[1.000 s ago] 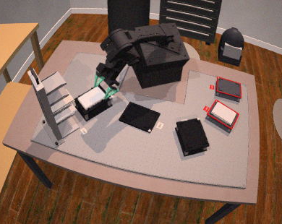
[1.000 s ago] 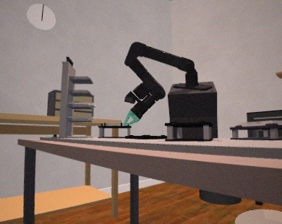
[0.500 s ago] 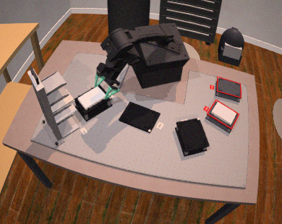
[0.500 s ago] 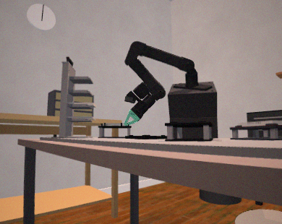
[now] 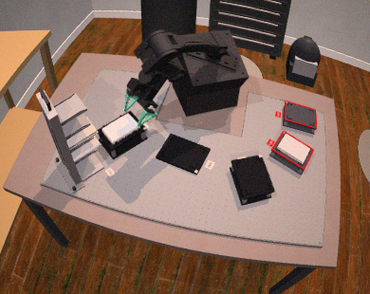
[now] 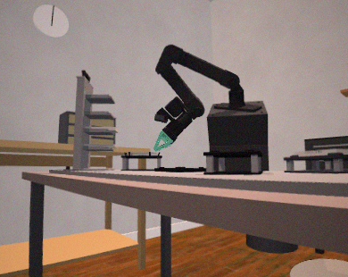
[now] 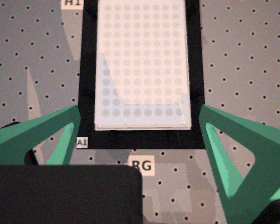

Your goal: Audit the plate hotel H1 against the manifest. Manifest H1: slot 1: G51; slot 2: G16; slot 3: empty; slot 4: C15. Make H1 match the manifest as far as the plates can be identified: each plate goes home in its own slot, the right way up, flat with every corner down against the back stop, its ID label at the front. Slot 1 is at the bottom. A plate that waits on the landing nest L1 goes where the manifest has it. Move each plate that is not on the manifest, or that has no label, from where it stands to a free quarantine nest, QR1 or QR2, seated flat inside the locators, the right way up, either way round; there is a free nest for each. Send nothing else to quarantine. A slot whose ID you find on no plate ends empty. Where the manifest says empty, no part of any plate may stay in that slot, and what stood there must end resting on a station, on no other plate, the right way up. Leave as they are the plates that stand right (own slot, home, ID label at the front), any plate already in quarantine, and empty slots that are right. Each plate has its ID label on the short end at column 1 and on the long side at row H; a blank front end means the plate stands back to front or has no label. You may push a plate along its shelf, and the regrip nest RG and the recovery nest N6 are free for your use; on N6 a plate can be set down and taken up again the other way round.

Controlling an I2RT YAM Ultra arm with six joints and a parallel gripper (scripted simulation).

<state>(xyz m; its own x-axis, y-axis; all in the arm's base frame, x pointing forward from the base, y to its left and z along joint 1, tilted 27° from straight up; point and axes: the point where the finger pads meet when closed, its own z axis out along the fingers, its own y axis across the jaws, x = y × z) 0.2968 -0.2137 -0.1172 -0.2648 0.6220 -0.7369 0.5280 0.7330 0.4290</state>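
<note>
The black regrip nest is 5 cm ahead of my hand, 4 cm below it and 3 cm to the right of it. From my hand the other things lie so: recovery nest N6: 21 cm to the left, 9 cm below, 4 cm ahead; RG label: 9 cm below, 4 cm behind, 3 cm to the left; H1 tag: 20 cm ahead, 9 cm below, 2 cm to the right.
</note>
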